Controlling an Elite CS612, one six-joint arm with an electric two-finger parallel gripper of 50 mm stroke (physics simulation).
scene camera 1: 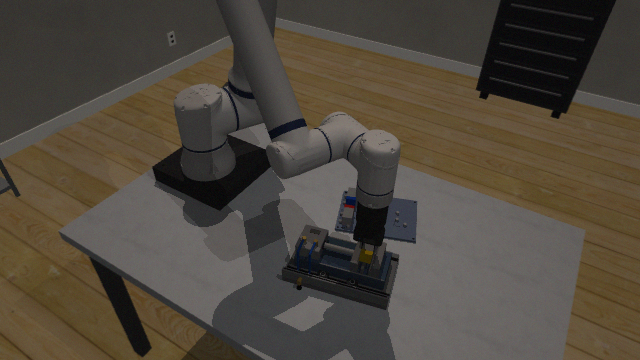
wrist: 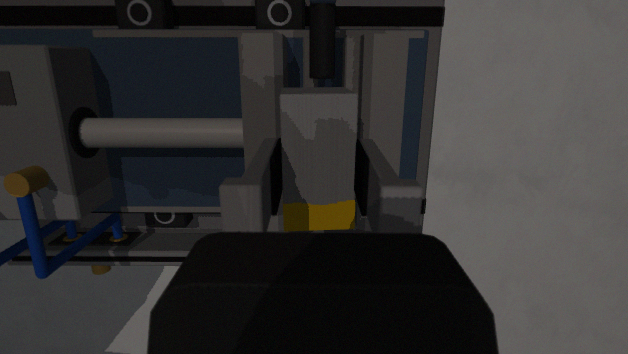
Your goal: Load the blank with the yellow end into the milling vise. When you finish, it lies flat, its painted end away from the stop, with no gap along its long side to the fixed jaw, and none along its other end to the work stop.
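The blank (scene camera 1: pixel 366 256) (wrist: pixel 319 150) is a grey block with a yellow end, which faces the gripper body in the wrist view. My gripper (scene camera 1: pixel 369 247) (wrist: pixel 318 162) is shut on its long sides, over the milling vise (scene camera 1: pixel 335 291) (wrist: pixel 175 190). The blank looks level, between the moving jaw (wrist: pixel 260 75) on the left and the fixed jaw (wrist: pixel 387 100) on the right. A narrow strip shows between it and the fixed jaw. The dark work stop (wrist: pixel 322 45) is beyond its plain end, with a small gap in view. The blank's underside and seating height are hidden.
A rod (wrist: pixel 165 132) joins the moving jaw to the vise's grey actuator block (scene camera 1: pixel 312 240) (wrist: pixel 25 110), which carries blue hoses (scene camera 1: pixel 300 255) (wrist: pixel 32 235). Behind the vise, a blue-grey board (scene camera 1: pixel 407 232) with small parts lies on the table (scene camera 1: pixel 475 280), partly hidden by the arm.
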